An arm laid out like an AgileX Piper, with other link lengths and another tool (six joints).
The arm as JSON. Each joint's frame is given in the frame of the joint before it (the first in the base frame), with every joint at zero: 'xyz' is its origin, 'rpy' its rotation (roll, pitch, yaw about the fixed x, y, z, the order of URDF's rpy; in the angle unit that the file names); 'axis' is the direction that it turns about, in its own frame. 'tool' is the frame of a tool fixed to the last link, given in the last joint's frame.
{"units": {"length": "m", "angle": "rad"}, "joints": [
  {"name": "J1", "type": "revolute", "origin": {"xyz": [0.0, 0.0, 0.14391], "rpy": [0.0, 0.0, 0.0]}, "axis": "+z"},
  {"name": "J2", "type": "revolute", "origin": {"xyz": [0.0, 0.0, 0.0], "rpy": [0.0, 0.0, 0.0]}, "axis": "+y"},
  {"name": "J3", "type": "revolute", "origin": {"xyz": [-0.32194, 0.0, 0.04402], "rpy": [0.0, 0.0, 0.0]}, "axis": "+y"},
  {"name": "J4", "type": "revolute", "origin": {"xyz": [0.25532, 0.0, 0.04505], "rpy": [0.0, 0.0, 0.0]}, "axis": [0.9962, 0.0, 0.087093]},
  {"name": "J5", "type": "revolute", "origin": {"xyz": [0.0, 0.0, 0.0], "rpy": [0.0, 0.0, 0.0]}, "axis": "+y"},
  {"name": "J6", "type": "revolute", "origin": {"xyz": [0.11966, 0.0, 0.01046], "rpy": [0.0, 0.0, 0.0]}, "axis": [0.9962, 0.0, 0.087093]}
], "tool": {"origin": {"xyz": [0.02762, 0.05, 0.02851], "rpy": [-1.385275, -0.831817, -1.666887]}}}
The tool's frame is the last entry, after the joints.
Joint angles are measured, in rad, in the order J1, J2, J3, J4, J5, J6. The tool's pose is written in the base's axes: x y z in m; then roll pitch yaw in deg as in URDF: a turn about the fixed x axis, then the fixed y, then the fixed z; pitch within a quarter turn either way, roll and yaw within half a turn. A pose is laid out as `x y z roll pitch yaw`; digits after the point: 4 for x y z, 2 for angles.
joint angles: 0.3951 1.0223 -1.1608 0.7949 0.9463 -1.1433
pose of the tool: 0.1240 0.1953 0.4687 -132.84 -54.02 12.36
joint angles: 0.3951 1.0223 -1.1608 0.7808 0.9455 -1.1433
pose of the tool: 0.1249 0.1946 0.4669 -134.15 -54.19 13.20
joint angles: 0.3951 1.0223 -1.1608 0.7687 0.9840 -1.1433
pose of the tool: 0.1203 0.1934 0.4626 -136.21 -52.77 16.21
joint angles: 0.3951 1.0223 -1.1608 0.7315 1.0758 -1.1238
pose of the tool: 0.1103 0.1896 0.4526 -140.06 -48.41 21.66
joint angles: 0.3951 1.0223 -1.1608 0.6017 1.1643 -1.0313
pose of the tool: 0.1084 0.1798 0.4350 -146.82 -41.42 24.69
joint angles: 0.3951 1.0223 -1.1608 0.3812 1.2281 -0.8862
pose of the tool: 0.1186 0.1615 0.4121 -156.93 -34.30 23.78
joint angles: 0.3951 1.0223 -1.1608 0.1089 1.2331 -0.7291
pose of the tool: 0.1421 0.1353 0.3937 -169.41 -32.11 19.82
